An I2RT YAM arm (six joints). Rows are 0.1 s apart.
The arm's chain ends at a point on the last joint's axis. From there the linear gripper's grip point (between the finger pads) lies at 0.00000 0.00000 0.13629 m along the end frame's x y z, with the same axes.
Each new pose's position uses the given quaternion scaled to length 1; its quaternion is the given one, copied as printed.
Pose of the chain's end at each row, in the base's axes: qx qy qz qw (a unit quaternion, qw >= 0); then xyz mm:
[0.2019, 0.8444, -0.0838, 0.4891, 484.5, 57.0, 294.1]
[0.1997, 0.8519, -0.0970, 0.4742, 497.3, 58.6, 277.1]
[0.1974, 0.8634, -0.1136, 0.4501, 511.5, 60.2, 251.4]
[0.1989, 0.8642, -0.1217, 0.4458, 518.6, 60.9, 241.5]
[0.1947, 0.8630, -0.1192, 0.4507, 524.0, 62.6, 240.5]
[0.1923, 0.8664, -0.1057, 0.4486, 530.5, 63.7, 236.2]
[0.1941, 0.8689, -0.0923, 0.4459, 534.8, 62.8, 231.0]
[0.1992, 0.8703, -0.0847, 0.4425, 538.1, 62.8, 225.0]
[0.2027, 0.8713, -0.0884, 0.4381, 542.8, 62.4, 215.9]
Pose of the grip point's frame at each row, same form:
[0.2019, 0.8444, -0.0838, 0.4891, 592.5, 10.8, 224.9]
[0.1997, 0.8519, -0.0970, 0.4742, 602.1, 10.3, 204.7]
[0.1974, 0.8634, -0.1136, 0.4501, 611.3, 9.2, 173.9]
[0.1989, 0.8642, -0.1217, 0.4458, 617.0, 8.1, 163.4]
[0.1947, 0.8630, -0.1192, 0.4507, 623.7, 10.6, 163.5]
[0.1923, 0.8664, -0.1057, 0.4486, 630.9, 15.2, 157.8]
[0.1941, 0.8689, -0.0923, 0.4459, 635.5, 17.3, 151.2]
[0.1992, 0.8703, -0.0847, 0.4425, 638.5, 18.7, 144.0]
[0.2027, 0.8713, -0.0884, 0.4381, 642.0, 17.2, 134.1]

